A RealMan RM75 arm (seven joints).
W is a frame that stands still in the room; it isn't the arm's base.
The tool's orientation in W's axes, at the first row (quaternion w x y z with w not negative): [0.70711 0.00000 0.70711 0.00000]
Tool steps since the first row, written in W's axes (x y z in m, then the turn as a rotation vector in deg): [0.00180 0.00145 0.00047 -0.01 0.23 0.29]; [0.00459 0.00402 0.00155 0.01 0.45 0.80]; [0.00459 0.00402 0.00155 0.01 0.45 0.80]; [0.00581 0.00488 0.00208 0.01 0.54 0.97]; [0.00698 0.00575 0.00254 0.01 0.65 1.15]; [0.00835 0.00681 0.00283 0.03 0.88 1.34]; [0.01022 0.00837 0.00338 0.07 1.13 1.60]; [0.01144 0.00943 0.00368 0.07 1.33 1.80]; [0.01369 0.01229 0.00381 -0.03 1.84 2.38]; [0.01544 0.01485 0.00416 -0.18 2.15 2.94]
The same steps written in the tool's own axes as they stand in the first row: [-0.00047 0.00145 0.00180 -0.29 0.23 -0.01]; [-0.00155 0.00402 0.00459 -0.80 0.45 0.01]; [-0.00155 0.00402 0.00459 -0.80 0.45 0.01]; [-0.00208 0.00488 0.00581 -0.97 0.54 0.01]; [-0.00254 0.00575 0.00698 -1.15 0.65 0.01]; [-0.00283 0.00681 0.00835 -1.34 0.88 0.03]; [-0.00338 0.00837 0.01022 -1.60 1.13 0.07]; [-0.00368 0.00943 0.01144 -1.80 1.33 0.07]; [-0.00381 0.01229 0.01369 -2.38 1.84 -0.03]; [-0.00416 0.01485 0.01544 -2.94 2.15 -0.18]
